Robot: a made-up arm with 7 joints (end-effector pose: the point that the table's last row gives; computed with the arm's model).
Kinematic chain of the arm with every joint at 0, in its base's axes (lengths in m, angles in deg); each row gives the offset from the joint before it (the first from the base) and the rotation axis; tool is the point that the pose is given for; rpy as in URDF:
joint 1: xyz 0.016 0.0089 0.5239 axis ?
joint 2: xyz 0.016 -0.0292 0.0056 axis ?
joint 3: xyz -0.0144 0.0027 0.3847 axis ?
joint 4: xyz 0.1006 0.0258 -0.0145 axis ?
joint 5: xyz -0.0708 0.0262 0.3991 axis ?
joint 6: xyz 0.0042 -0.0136 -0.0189 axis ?
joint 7: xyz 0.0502 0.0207 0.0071 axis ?
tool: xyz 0.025 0.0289 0.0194 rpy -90 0 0
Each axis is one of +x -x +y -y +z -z.
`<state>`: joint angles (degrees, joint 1 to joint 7).
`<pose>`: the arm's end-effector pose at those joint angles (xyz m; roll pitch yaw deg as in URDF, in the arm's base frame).
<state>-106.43 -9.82 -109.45 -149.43 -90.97 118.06 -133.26</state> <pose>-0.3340 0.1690 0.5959 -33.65 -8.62 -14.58</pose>
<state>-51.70 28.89 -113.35 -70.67 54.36 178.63 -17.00</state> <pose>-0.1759 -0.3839 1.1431 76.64 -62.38 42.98</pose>
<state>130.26 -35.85 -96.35 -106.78 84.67 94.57 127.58</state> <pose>0.5646 0.2214 0.7313 147.47 25.83 -165.74</pose>
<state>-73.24 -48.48 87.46 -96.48 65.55 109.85 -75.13</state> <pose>0.3826 0.4713 0.7992 -102.37 -20.90 84.29</pose>
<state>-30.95 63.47 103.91 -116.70 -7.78 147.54 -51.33</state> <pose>0.3883 0.2816 0.8701 -73.59 -69.63 98.33</pose>
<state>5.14 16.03 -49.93 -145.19 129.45 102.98 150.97</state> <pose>0.3116 -0.2376 0.5025 -172.39 -34.12 90.69</pose>
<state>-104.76 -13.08 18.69 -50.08 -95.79 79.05 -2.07</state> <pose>0.1176 -0.2512 1.2863 -178.29 -51.11 -99.07</pose>
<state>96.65 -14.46 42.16 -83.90 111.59 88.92 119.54</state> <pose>-0.3766 0.2118 1.0572 138.51 73.72 -75.12</pose>
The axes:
joint 1: +z
joint 2: +y
joint 3: +z
joint 4: -y
joint 5: +z
joint 6: -y
joint 7: -z

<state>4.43 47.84 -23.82 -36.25 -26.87 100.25 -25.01</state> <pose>0.8022 0.0216 0.8254 -137.83 3.11 15.01</pose>
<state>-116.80 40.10 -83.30 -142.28 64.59 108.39 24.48</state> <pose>-0.4698 0.1278 0.5536 -94.45 22.65 87.41</pose>
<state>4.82 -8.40 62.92 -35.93 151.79 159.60 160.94</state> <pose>-0.0217 0.2719 1.2140 111.81 2.23 -157.59</pose>
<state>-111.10 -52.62 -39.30 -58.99 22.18 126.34 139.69</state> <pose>-0.1175 0.4191 1.1681 87.35 60.04 -136.52</pose>
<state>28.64 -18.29 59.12 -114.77 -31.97 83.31 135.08</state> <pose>-0.0701 0.4783 0.8675 -65.37 -47.65 -60.25</pose>
